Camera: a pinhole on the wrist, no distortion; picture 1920 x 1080 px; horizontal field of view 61.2 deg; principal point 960.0 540.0 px. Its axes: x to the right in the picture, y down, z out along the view. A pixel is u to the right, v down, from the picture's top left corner.
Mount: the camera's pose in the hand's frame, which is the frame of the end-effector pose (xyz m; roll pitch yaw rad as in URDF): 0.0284 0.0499 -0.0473 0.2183 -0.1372 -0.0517
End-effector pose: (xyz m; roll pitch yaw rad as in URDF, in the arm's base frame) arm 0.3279 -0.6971 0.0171 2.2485 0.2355 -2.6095
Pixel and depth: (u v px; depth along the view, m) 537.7 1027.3 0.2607
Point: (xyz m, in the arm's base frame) 0.2977 -0.4682 -0.0379
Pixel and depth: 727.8 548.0 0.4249
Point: 0.3263 -0.4011 -0.2038
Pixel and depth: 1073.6 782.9 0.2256
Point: 0.2527 -0.5531 -0.0693
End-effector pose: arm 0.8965 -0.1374 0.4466 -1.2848 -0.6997 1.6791
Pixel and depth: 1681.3 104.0 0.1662
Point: 0.7949 -0.1304 0.5441
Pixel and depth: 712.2 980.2 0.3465
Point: 0.5966 -0.2358 0.4124
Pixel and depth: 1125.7 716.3 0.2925
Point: 0.6586 -0.1845 0.4970
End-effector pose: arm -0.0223 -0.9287 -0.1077 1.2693 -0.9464 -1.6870
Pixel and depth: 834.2 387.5 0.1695
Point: -0.1244 -0.8846 -0.0963
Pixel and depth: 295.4 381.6 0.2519
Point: -0.1860 -0.8184 -0.1787
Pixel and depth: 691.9 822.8 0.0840
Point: -0.0367 -0.8833 -0.0729
